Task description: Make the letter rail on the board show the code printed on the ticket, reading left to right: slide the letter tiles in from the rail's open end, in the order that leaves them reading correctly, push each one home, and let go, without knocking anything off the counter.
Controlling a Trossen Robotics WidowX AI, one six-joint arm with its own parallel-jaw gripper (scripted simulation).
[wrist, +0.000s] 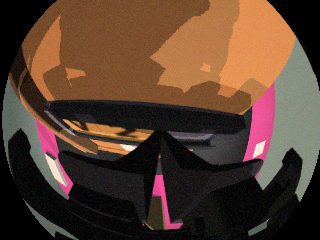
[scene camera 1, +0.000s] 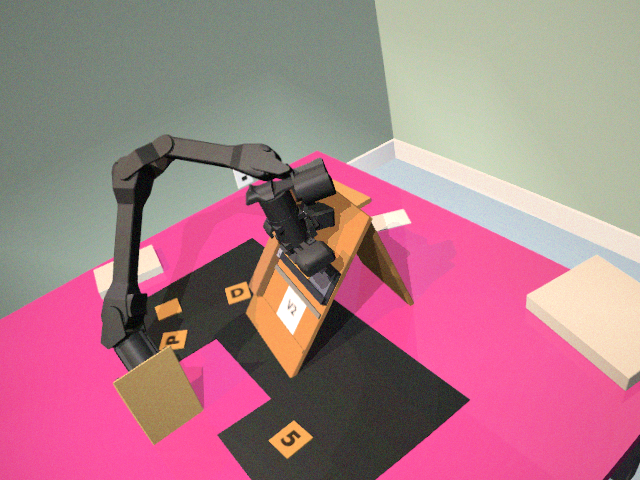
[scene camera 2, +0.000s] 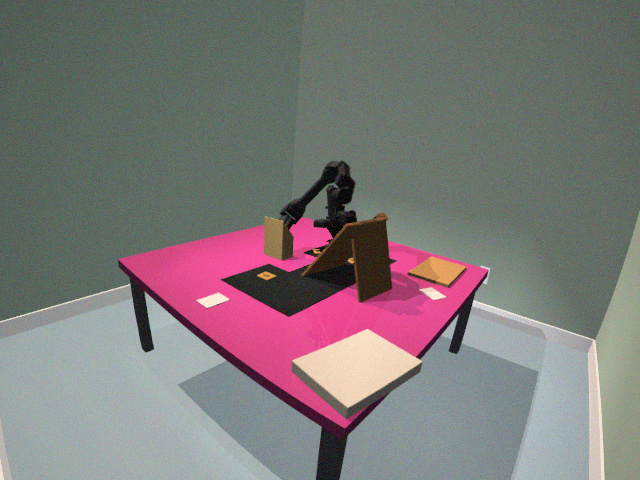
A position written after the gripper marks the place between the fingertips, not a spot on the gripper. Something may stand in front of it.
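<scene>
The gripper [scene camera 1: 312, 271] is shut and holds nothing; it also appears in the wrist view [wrist: 160, 134] and in scene camera 2 [scene camera 2: 336, 243]. An orange flat panel [scene camera 2: 437, 271] and a white ticket [scene camera 1: 291, 309] are present too.
</scene>
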